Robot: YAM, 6 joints.
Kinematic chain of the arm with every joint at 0, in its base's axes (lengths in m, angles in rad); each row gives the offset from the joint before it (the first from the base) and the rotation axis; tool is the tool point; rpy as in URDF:
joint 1: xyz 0 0 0.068 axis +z
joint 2: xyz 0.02 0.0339 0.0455 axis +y
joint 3: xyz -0.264 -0.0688 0 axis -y
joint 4: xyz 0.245 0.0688 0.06 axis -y
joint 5: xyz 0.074 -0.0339 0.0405 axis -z
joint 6: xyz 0.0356 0 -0.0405 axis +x
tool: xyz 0 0 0 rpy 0 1.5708 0
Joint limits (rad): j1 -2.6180..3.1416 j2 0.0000..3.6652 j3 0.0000..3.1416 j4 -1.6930..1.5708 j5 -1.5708..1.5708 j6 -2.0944..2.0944
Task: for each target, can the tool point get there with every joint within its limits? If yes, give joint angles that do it. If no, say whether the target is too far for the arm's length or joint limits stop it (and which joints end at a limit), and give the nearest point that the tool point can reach.
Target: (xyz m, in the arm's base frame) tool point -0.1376 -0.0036 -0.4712
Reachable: no: joint limits stop it (at a limit: joint 1, joint 2) | nearest point -0.1624 -0.0009 -0.3699 | short by 0.104 m
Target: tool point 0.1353 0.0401 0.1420
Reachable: yes | joints 0.4140 1.0539 0.4159 -0.7607 0.5218 -1.4507
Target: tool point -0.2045 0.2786 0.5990
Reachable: yes | joints -0.8915 0.7818 2.4984 0.7543 -0.4640 0.8908
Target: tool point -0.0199 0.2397 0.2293
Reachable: yes | joints 1.7443 1.1362 0.5939 0.0462 0.6592 -1.4743
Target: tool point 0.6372 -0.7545 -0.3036
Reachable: no: too far | nearest point 0.3837 -0.4544 -0.1342 | short by 0.428 m
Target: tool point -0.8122 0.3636 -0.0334
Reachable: no: too far | nearest point -0.5815 0.2603 0.0093 | short by 0.256 m
